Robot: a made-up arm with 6 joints.
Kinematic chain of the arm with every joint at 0, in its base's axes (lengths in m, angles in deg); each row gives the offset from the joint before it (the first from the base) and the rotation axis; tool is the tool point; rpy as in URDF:
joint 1: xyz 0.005 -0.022 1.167 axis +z
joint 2: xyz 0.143 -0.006 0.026 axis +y
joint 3: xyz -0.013 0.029 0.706 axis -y
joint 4: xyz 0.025 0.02 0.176 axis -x
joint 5: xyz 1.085 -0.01 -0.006 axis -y
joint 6: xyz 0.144 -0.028 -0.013 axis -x
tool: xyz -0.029 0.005 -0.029 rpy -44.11 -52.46 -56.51
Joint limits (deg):
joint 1: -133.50..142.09
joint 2: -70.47..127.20
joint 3: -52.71..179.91
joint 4: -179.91..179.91
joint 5: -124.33..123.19
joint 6: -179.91..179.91
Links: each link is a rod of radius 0.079 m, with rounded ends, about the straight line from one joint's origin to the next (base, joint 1, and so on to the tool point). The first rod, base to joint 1, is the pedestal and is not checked.
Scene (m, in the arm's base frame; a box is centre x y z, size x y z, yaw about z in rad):
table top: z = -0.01
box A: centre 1.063 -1.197 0.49 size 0.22 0.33 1 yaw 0.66
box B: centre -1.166 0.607 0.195 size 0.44 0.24 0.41 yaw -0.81
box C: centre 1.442 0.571 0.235 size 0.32 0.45 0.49 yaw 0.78
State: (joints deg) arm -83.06 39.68 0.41 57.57 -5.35 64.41
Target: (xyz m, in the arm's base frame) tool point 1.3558 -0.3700 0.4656
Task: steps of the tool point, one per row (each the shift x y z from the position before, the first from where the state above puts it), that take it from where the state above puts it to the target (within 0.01 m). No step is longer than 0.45 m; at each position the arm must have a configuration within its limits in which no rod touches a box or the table.
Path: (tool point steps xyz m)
1: 0.3396 0.1586 0.1582
2: 0.2678 0.2390 0.1347
3: 0.1792 0.2881 0.1084
4: 0.1930 0.0832 -0.2428
5: 0.1421 0.1424 -0.2659
6: 0.0710 0.1853 -0.2783
7: -0.0130 0.2050 -0.2776

